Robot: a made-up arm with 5 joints. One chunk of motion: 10 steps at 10 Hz.
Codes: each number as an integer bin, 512 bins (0 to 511) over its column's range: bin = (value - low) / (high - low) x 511, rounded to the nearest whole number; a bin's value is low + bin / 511 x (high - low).
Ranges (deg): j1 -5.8..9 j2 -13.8..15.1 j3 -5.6..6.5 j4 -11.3..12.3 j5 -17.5..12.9
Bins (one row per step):
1: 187 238 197 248 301
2: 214 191 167 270 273
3: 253 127 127 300 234
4: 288 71 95 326 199
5: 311 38 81 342 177
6: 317 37 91 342 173
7: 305 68 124 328 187
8: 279 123 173 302 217
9: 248 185 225 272 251
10: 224 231 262 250 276
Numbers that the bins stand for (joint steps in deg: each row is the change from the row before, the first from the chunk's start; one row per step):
1: -0.384 -0.340 -0.935 0.154 0.407
2: 0.398 -2.998 -1.646 1.170 -1.259
3: 1.528 -6.617 -2.593 2.555 -3.579
4: 2.541 -9.785 -3.350 3.756 -5.661
5: 3.207 -11.651 -3.682 4.495 -6.970
6: 3.381 -11.707 -3.445 4.495 -7.208
7: 3.034 -9.954 -2.664 3.848 -6.375
8: 2.281 -6.844 -1.504 2.648 -4.590
9: 1.383 -3.337 -0.272 1.262 -2.568
10: 0.688 -0.736 0.604 0.246 -1.080

